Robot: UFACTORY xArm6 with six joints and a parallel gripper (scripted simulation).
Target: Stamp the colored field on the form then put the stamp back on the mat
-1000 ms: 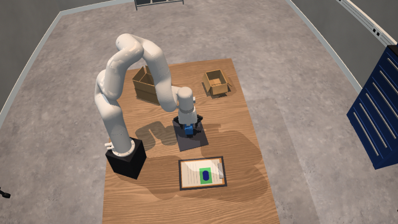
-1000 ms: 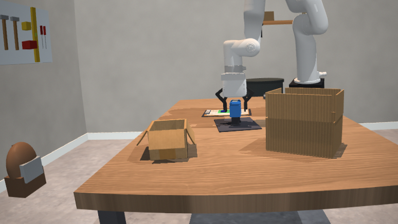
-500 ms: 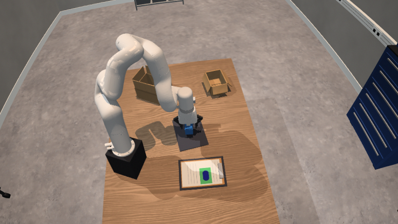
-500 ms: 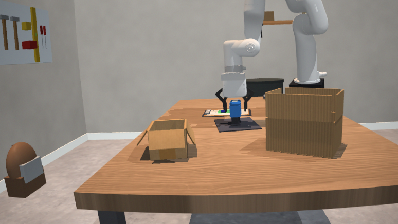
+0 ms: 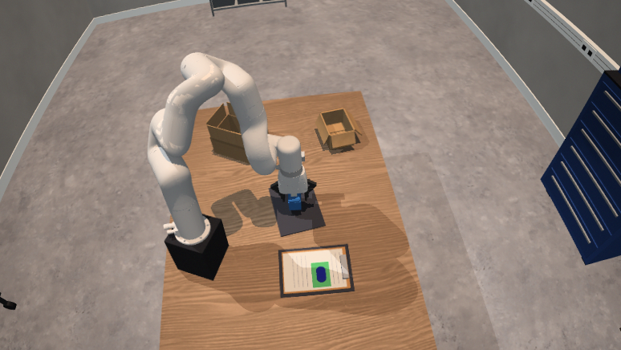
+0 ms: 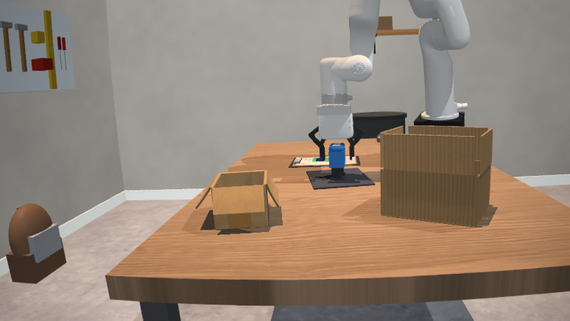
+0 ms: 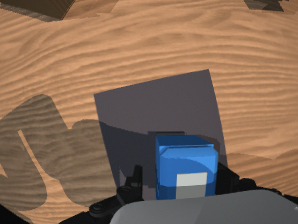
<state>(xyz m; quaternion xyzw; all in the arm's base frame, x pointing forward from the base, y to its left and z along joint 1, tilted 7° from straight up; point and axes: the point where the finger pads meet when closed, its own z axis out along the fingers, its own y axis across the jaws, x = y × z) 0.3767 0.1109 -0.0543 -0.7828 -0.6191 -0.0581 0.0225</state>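
Now: hand 20 mm above the blue stamp. Round my hand: clipboard 10 mm ahead, 280 mm to the right, 60 mm below; then dark mat 70 mm below.
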